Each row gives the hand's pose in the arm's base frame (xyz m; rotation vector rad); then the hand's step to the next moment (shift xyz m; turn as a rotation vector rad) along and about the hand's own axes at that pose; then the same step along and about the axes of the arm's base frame.
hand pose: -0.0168 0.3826 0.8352 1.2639 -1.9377 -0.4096
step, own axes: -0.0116 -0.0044 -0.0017 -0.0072 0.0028 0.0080
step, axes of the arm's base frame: 0.0065 0.0084 -0.0066 -0.0062 0.0065 -0.0065
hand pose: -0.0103 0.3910 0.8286 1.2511 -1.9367 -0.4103
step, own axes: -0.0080 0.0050 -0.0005 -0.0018 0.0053 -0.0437
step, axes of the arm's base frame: -0.0010 0.0094 0.0000 0.0299 0.0100 0.0307
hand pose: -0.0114 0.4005 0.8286 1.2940 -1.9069 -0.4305
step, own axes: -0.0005 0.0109 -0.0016 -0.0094 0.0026 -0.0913
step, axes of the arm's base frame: -0.0056 0.0053 0.0079 0.0689 0.0224 0.0564
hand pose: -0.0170 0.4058 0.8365 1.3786 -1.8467 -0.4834
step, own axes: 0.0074 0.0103 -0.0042 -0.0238 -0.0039 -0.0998
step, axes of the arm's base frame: -0.0043 -0.0027 0.0124 0.0813 0.0347 0.0523
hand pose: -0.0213 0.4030 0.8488 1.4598 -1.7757 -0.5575
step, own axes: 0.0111 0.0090 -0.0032 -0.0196 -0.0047 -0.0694
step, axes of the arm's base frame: -0.0039 -0.0080 0.0117 0.0579 0.0266 0.0340
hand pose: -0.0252 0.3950 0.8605 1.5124 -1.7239 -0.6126
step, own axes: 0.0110 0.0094 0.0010 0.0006 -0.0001 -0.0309
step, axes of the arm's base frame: -0.0068 -0.0091 0.0090 0.0244 0.0031 0.0187
